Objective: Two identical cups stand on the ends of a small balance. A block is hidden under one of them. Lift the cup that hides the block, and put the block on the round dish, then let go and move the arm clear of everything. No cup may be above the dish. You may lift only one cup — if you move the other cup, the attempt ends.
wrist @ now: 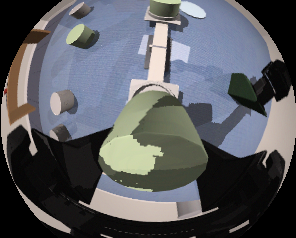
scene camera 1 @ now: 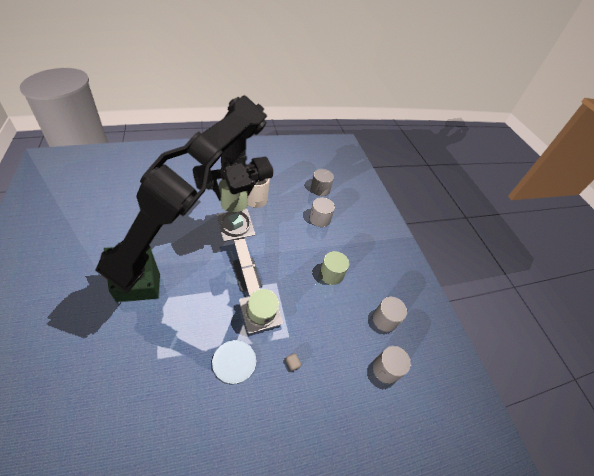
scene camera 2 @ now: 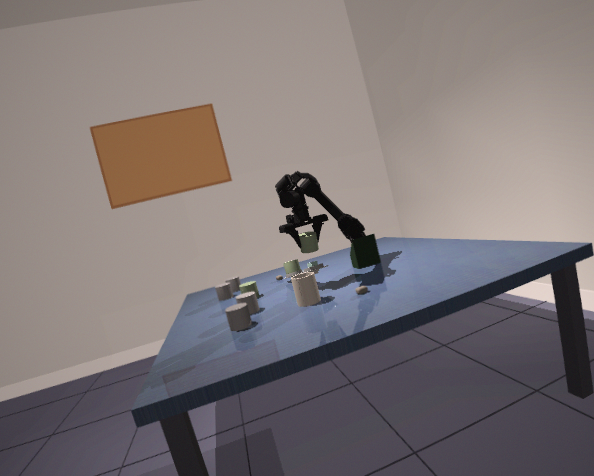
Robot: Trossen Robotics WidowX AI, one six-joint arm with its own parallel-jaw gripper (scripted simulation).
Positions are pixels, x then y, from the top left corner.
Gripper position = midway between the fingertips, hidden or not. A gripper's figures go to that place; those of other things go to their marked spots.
Scene:
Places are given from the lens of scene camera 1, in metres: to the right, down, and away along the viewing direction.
my gripper (scene camera 1: 233, 197): -0.17, -0.11, 0.84
balance (scene camera 1: 246, 230): -0.14, -0.02, 0.89
round pale blue dish (scene camera 1: 234, 361): -0.14, 0.29, 0.73
The marked spots on the balance and the round pale blue dish are 0.34 m apart.

